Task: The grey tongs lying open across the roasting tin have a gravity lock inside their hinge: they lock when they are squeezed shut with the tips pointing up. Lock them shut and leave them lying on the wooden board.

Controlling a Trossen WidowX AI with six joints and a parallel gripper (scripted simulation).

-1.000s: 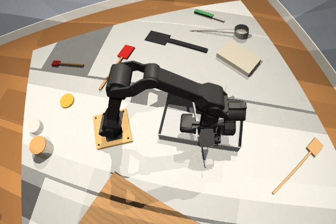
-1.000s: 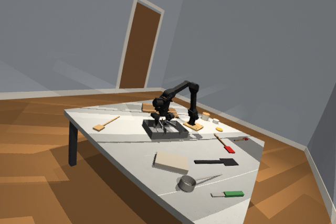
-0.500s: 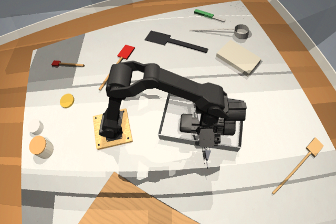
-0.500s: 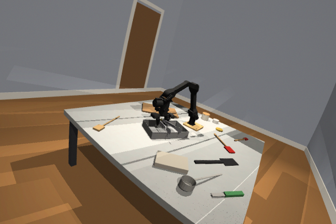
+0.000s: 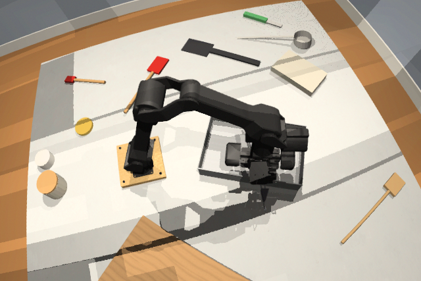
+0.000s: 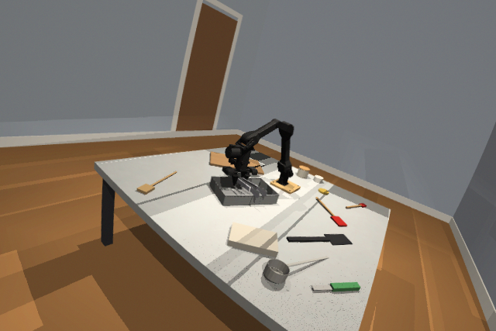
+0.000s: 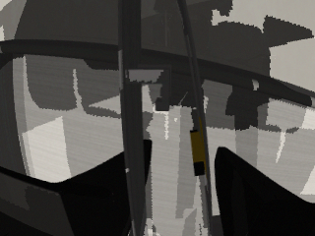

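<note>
Now: gripper tip 1 cm short of the grey roasting tin and 6 cm to the right of it. Round my gripper tip: wooden board: 32 cm behind, 26 cm to the right, 2 cm below; black spatula: 1 cm ahead, 51 cm to the left, 2 cm below; beige block: 28 cm ahead, 31 cm to the left, 1 cm below.
</note>
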